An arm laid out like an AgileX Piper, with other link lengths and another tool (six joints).
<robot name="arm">
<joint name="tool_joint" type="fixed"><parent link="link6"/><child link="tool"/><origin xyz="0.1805 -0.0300 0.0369" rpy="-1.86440 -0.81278 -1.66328"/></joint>
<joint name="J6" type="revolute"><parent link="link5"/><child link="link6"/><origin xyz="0.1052 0.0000 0.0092"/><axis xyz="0.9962 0 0.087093"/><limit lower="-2.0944" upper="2.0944"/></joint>
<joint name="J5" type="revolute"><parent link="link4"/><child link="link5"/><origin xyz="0.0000 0.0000 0.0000"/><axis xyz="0 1 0"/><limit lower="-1.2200" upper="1.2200"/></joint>
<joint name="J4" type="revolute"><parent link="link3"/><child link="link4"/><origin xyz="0.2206 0.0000 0.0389"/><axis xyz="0.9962 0 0.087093"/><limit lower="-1.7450" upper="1.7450"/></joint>
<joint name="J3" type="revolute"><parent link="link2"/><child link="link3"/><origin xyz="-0.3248 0.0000 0.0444"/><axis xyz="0 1 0"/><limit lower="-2.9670" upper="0.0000"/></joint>
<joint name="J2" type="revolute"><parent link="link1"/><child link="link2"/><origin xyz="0.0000 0.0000 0.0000"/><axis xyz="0 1 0"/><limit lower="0.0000" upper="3.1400"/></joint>
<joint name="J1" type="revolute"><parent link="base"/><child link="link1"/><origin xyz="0.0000 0.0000 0.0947"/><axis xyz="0 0 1"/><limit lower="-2.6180" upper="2.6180"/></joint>
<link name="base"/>
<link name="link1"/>
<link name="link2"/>
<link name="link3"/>
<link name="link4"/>
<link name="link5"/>
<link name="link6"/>
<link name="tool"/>
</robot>
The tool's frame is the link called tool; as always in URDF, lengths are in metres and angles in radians.
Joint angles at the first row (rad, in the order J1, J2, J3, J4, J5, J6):
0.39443 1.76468 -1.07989 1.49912 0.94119 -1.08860
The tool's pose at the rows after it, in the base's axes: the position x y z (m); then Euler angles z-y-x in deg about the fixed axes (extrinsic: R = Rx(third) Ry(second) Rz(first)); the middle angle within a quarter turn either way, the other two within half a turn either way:
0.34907, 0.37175, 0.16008, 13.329, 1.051, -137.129
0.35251, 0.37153, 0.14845, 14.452, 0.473, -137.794
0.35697, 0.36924, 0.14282, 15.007, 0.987, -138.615
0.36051, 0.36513, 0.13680, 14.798, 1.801, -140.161
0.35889, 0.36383, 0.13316, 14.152, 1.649, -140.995
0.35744, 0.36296, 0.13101, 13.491, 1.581, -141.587
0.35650, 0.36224, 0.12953, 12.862, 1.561, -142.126
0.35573, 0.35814, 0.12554, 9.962, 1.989, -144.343
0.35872, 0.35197, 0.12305, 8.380, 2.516, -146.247
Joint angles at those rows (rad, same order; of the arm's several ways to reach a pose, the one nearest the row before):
0.39443 1.79351 -1.07987 1.50000 0.92800 -1.09039
0.39443 1.81750 -1.07992 1.50248 0.92036 -1.09034
0.39443 1.82416 -1.07988 1.50015 0.90180 -1.09055
0.39443 1.82497 -1.07987 1.48087 0.87817 -1.09141
0.39443 1.82612 -1.07986 1.46210 0.87677 -1.09144
0.39442 1.82613 -1.07991 1.44783 0.87678 -1.09362
0.39442 1.82611 -1.08217 1.43335 0.87677 -1.09362
0.39041 1.82612 -1.09957 1.36921 0.87775 -1.09480
0.38092 1.82612 -1.12104 1.30983 0.87869 -1.07797

